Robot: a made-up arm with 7 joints.
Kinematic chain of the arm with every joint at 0, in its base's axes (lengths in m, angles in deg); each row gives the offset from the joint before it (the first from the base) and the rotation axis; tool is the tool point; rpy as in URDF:
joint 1: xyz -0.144 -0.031 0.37 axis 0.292 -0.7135 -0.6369
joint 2: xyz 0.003 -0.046 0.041 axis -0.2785 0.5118 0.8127
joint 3: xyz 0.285 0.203 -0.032 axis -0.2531 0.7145 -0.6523
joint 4: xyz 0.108 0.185 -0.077 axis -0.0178 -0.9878 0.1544
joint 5: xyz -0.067 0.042 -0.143 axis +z
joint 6: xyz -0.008 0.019 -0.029 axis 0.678 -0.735 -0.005
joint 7: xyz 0.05 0 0.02 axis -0.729 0.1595 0.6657
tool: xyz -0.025 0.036 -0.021 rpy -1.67 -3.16 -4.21
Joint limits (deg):
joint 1: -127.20..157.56
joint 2: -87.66..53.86
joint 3: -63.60..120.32
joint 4: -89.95..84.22
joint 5: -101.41..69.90
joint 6: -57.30..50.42
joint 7: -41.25..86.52
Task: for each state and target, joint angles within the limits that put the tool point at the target. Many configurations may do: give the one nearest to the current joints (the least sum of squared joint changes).
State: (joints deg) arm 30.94 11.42 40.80 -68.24 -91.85 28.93 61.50
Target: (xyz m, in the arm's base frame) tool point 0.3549 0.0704 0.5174
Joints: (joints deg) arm 20.39 -32.73 60.92 -57.99 -86.34 30.43 52.74
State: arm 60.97 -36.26 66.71 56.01 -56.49 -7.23 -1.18
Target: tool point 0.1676 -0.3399 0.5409
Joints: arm 82.92 -37.85 92.32 28.70 -60.74 -4.55 3.67
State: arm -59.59 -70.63 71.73 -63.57 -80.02 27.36 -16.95
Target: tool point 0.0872 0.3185 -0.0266
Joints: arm -79.28 -58.13 59.70 -78.15 -62.84 27.76 -7.86
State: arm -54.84 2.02 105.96 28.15 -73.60 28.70 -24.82
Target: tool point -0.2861 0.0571 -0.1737
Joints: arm -81.66 -14.81 65.46 59.30 -57.61 8.05 -15.11
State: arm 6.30 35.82 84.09 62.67 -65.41 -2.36 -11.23
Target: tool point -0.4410 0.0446 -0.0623
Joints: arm -25.65 53.86 59.29 27.55 -58.60 12.18 -11.52
